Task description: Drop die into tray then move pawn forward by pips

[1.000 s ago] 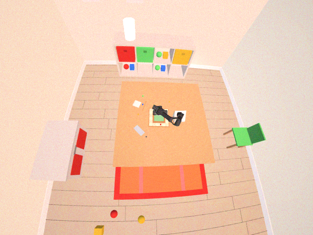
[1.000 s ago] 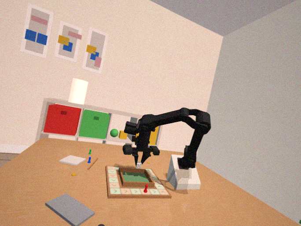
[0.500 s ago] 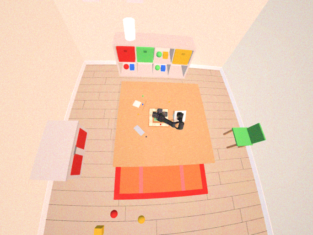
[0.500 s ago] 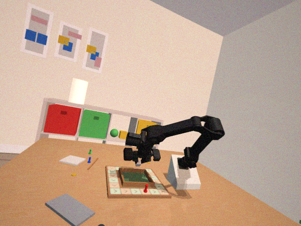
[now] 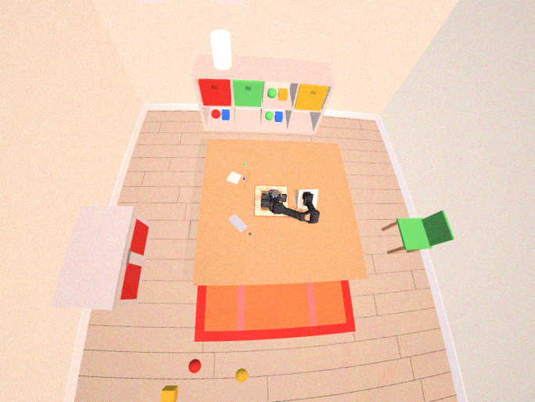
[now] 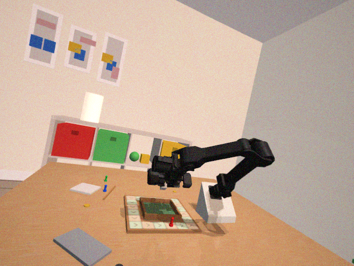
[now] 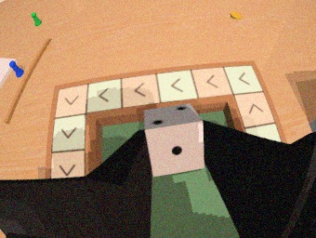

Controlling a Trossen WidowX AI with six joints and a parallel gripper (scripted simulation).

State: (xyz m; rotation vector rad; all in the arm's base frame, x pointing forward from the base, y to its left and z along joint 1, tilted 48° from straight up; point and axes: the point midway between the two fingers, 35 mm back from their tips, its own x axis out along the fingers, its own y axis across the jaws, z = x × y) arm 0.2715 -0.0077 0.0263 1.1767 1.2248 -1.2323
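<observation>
My gripper tip is now right at the white die. Also, from my gripper tip: red pawn 12 cm to the left, 9 cm below, 2 cm behind; then blue pawn 23 cm ahead, 20 cm to the right, 10 cm below; then pencil 20 cm ahead, 19 cm to the right, 12 cm below.
</observation>
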